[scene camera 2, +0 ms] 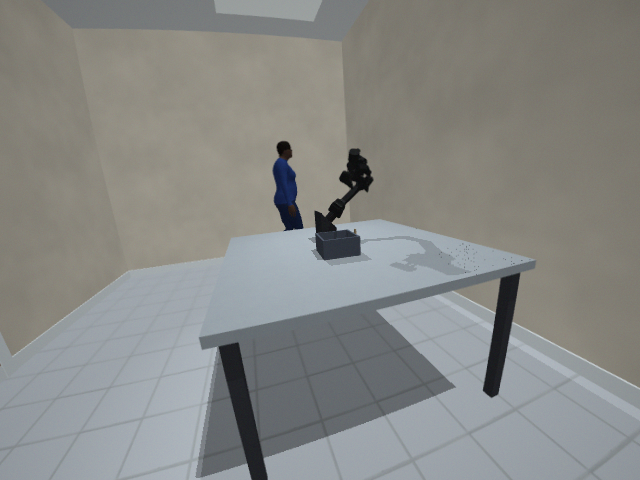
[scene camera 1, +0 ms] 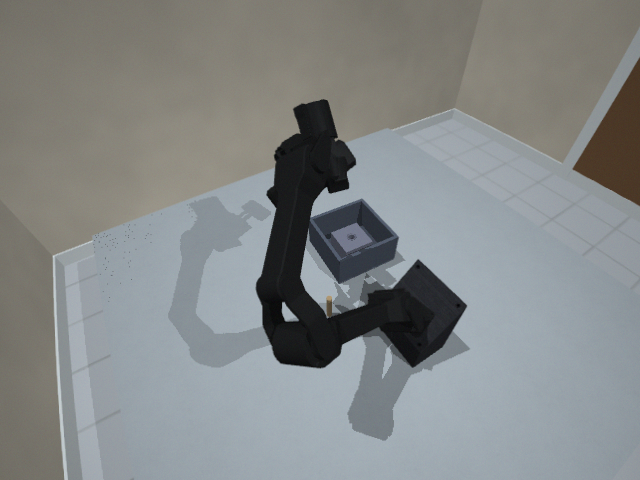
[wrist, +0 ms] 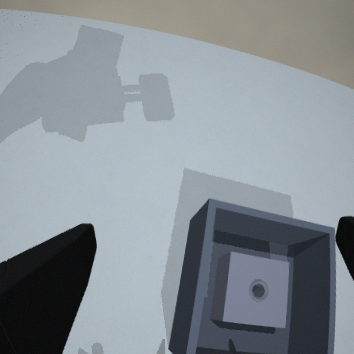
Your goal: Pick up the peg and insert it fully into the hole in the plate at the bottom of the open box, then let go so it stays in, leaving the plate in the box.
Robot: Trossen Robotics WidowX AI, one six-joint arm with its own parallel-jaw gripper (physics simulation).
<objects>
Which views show the grey-blue box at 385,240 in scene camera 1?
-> Scene camera 2, scene camera 1 and the wrist view: all of them.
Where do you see a pale square plate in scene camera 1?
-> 348,240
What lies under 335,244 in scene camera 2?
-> A grey-blue box.
</objects>
